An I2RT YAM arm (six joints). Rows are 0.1 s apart.
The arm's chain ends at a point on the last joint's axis. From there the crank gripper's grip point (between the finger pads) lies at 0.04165 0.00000 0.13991 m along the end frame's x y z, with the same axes.
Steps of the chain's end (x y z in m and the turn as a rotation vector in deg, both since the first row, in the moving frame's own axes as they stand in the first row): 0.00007 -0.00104 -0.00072 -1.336 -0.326 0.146; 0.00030 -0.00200 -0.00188 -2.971 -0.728 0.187; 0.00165 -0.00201 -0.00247 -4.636 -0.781 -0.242; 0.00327 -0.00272 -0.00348 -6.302 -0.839 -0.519; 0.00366 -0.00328 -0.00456 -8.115 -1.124 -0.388; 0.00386 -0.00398 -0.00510 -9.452 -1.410 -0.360; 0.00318 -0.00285 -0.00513 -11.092 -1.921 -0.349; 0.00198 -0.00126 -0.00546 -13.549 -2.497 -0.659
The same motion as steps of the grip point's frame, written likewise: -0.00073 0.00233 -0.00052 -1.336 -0.326 0.146; -0.00149 0.00540 -0.00155 -2.971 -0.728 0.187; -0.00024 0.00915 -0.00237 -4.636 -0.781 -0.242; 0.00129 0.01230 -0.00371 -6.302 -0.839 -0.519; 0.00098 0.01625 -0.00515 -8.115 -1.124 -0.388; 0.00049 0.01883 -0.00600 -9.452 -1.410 -0.360; -0.00142 0.02396 -0.00641 -11.092 -1.921 -0.349; -0.00391 0.03128 -0.00763 -13.549 -2.497 -0.659
